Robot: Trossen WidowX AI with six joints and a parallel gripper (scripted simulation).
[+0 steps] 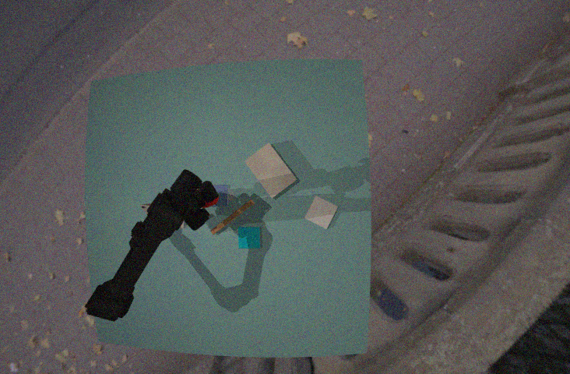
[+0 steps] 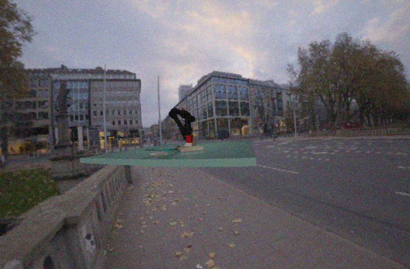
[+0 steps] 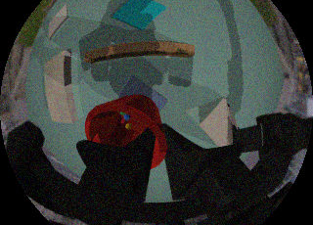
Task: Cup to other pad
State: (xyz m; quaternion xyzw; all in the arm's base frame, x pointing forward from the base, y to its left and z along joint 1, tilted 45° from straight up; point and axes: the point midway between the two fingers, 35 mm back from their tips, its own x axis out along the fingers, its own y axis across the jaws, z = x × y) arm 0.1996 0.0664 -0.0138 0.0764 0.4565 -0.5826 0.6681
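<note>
Right now my gripper tip is 160 mm short of the teal pad, 150 mm to the left of it and 90 mm above it. Round my gripper tip: red cup (30 mm ahead, 10 mm to the left); then blue-violet pad (90 mm below, 30 mm ahead, 20 mm to the left); then wooden stick (90 mm ahead, 80 mm below, 60 mm to the right).
</note>
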